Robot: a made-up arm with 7 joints. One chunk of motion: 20 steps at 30 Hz.
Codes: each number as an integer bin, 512 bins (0 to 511) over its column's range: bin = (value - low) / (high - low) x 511, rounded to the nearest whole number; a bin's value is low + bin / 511 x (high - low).
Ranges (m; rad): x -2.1..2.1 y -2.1..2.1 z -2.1..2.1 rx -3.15..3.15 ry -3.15..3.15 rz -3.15..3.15
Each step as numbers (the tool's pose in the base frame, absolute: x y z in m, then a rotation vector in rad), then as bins.
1 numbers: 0.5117 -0.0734 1.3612 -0.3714 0.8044 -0.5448
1 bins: 318 247 421 225 321 211
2 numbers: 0.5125 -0.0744 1.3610 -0.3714 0.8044 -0.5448
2 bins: 318 246 421 225 321 211
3 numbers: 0.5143 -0.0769 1.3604 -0.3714 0.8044 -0.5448
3 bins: 318 246 421 225 321 211
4 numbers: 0.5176 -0.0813 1.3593 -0.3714 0.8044 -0.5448
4 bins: 318 246 421 225 321 211
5 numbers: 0.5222 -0.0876 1.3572 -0.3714 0.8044 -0.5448
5 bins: 319 245 421 225 321 211
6 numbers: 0.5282 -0.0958 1.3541 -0.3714 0.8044 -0.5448
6 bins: 320 244 420 225 321 211
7 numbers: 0.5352 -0.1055 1.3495 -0.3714 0.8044 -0.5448
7 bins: 321 243 420 225 321 211
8 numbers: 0.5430 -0.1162 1.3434 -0.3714 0.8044 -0.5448
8 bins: 322 241 419 225 321 211
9 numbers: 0.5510 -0.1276 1.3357 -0.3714 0.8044 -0.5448
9 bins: 323 240 418 225 321 211
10 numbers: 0.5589 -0.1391 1.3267 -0.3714 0.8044 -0.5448
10 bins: 323 239 417 225 321 211
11 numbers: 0.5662 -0.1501 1.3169 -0.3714 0.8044 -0.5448
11 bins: 324 237 416 225 321 211
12 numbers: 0.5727 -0.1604 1.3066 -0.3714 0.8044 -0.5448
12 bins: 325 236 414 225 321 211
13 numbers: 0.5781 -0.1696 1.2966 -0.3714 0.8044 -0.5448
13 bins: 326 235 413 225 321 211
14 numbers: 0.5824 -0.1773 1.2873 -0.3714 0.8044 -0.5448
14 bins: 326 234 412 225 321 211
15 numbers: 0.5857 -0.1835 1.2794 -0.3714 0.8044 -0.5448
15 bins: 327 233 411 225 321 211
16 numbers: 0.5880 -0.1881 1.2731 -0.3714 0.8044 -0.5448
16 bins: 327 233 410 225 321 211
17 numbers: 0.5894 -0.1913 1.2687 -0.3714 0.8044 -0.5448
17 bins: 327 232 410 225 321 211
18 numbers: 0.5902 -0.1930 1.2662 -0.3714 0.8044 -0.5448
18 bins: 327 232 410 225 321 211
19 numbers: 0.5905 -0.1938 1.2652 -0.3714 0.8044 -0.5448
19 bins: 327 232 409 225 321 211
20 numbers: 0.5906 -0.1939 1.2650 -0.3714 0.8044 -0.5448
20 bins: 327 232 409 225 321 211
